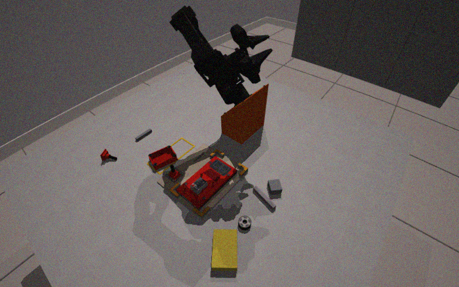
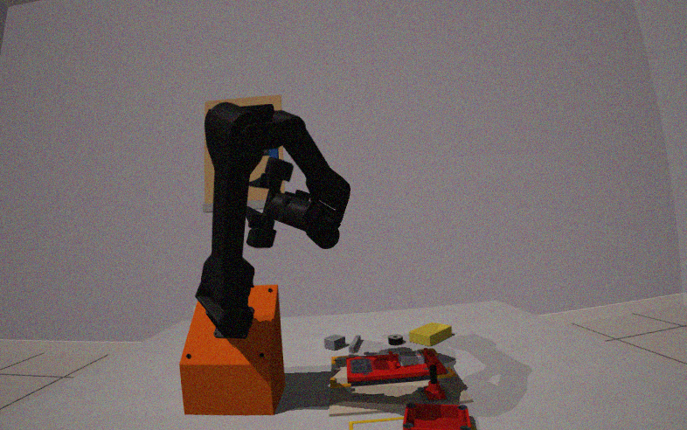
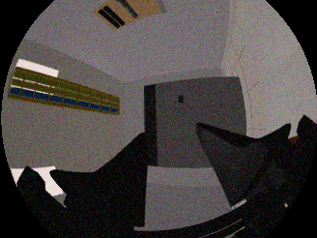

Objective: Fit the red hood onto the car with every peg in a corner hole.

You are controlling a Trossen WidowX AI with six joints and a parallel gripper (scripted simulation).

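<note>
Now: the red hood 400 mm below my gripper tip, 350 mm ahead of it and 210 mm to the right of it. The rest, counted from my gripper tip: grey bar (400 mm below, 390 mm to the right, 330 mm ahead); then grey engine block (390 mm below, 350 mm ahead, 10 mm to the left); then yellow block (440 mm ahead, 400 mm below, 220 mm to the left).
</note>
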